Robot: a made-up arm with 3 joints.
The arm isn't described. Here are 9 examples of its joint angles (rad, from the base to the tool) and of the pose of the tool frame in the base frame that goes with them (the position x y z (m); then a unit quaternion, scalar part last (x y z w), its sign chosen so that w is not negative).
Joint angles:
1: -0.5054 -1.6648 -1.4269
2: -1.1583 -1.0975 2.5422
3: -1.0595 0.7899 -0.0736
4: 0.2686 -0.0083 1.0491
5: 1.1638 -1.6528 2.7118
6: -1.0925 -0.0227 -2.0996
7: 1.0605 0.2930 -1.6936
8: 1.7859 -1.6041 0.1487
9: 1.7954 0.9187 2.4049
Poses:
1: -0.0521 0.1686 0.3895 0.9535 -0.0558 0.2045 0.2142
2: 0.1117 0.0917 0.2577 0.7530 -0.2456 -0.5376 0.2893
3: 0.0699 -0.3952 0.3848 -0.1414 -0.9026 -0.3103 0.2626
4: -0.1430 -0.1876 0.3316 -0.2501 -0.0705 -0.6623 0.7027
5: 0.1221 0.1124 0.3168 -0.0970 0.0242 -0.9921 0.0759
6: -0.1967 -0.1372 0.2701 0.6582 0.4632 0.1057 0.5839
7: 0.1328 -0.3330 0.5574 -0.5161 -0.6969 0.2133 0.4500
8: 0.1368 0.0362 0.5939 -0.9826 -0.0247 0.1004 0.1545
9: 0.0922 -0.2782 0.4980 0.0640 0.9619 -0.2397 0.1147
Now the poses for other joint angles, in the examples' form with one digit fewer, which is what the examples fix.
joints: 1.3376 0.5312 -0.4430
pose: 0.044 -0.406 0.378 -0.429 -0.193 -0.097 0.877
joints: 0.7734 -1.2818 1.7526
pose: -0.026 0.080 0.361 -0.343 0.041 -0.918 0.197
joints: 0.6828 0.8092 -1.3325
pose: 0.125 -0.405 0.434 -0.372 -0.777 -0.047 0.507
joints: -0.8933 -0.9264 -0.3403
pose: -0.147 -0.076 0.163 0.529 0.392 0.743 0.118
